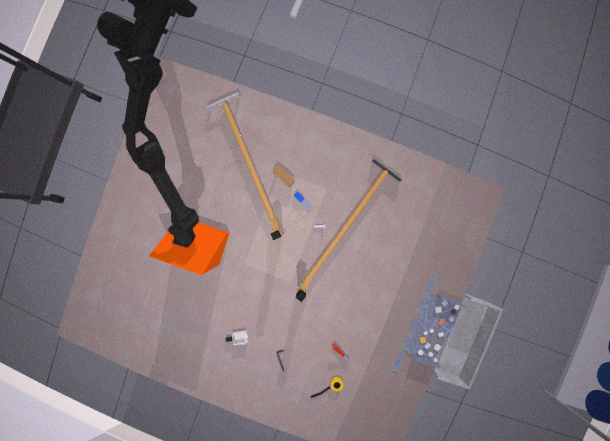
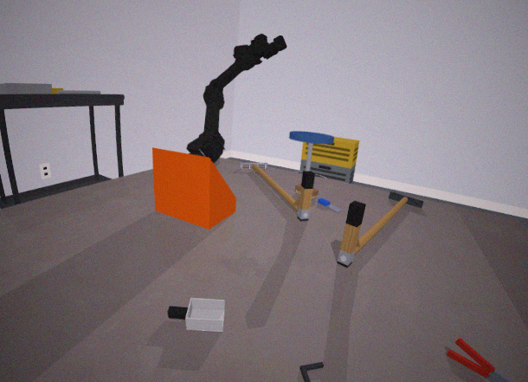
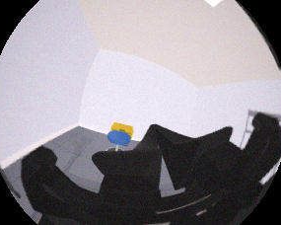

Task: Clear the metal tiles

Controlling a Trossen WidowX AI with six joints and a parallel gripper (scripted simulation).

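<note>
The long scraper lies 58 cm ahead of my gripper tip, 53 cm below it and 45 cm to the right of it. Round my gripper tip: wooden block 58 cm below, 32 cm to the right, 29 cm ahead; then blue tool 58 cm below, 39 cm to the right, 39 cm ahead; then wooden scraper 53 cm below, 32 cm to the right, 15 cm ahead.
</note>
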